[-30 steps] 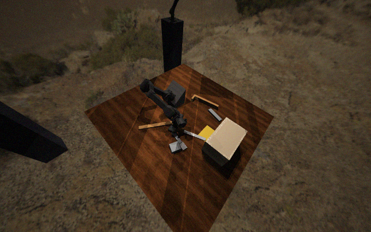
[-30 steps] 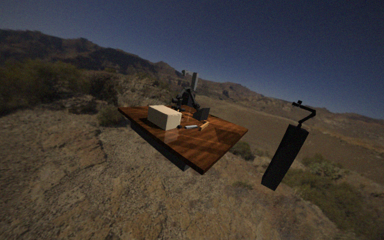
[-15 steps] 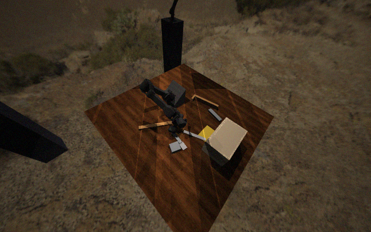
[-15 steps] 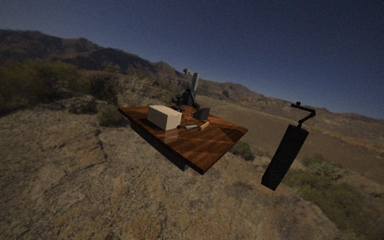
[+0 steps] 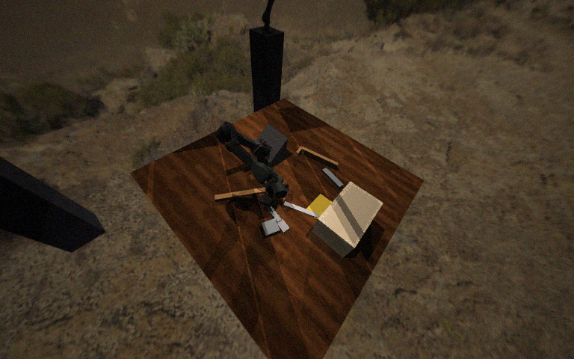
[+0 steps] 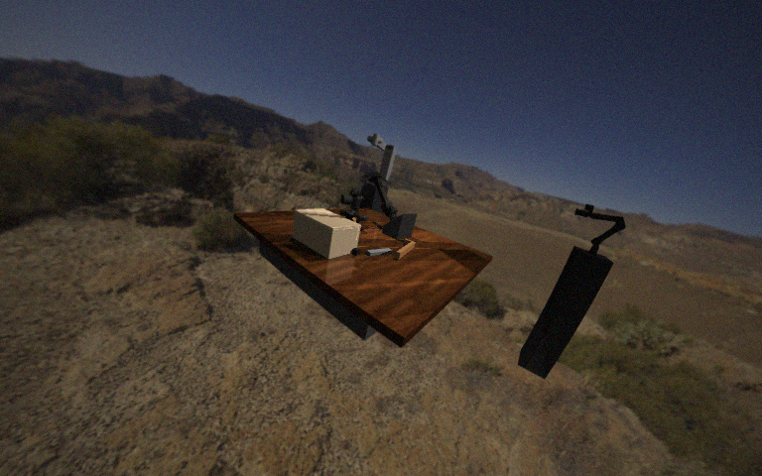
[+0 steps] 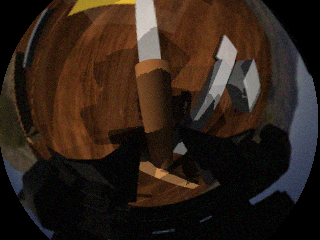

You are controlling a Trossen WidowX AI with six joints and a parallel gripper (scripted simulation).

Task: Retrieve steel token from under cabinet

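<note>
My gripper tip is 10 cm short of the grey scraper and 6 cm to the left of it. The rest, counted from my gripper tip: wooden stick 14 cm behind, 9 cm to the right; then grey block 12 cm ahead, 13 cm to the right, 1 cm above; then grey bar 16 cm ahead, 38 cm to the left.
</note>
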